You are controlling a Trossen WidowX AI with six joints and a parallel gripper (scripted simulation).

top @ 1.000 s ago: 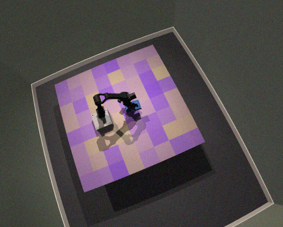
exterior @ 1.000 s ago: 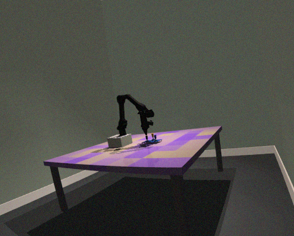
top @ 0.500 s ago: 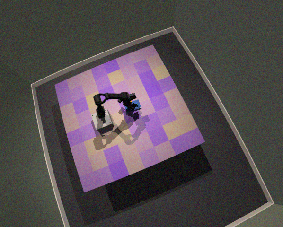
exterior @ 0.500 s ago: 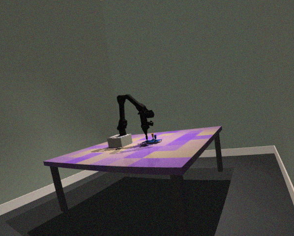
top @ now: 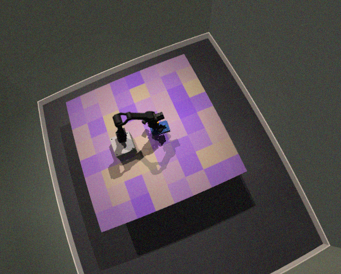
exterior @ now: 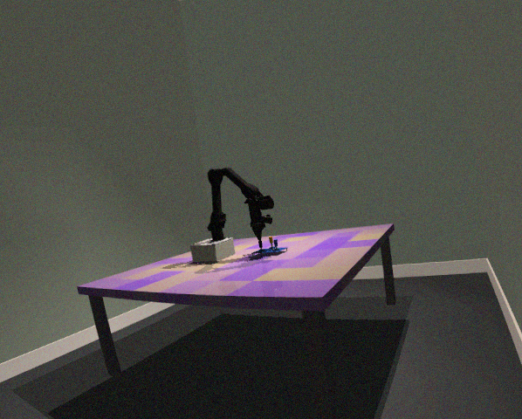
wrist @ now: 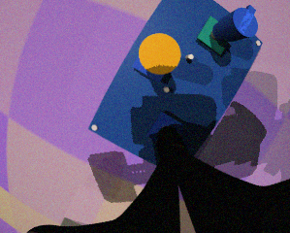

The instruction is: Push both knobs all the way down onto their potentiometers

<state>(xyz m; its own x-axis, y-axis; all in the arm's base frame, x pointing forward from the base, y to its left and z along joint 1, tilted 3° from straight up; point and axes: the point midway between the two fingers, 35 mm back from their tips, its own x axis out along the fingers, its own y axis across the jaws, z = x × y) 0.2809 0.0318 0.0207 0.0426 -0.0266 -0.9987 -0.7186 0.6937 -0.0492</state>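
Now: the black knob 2 cm below my gripper tip.
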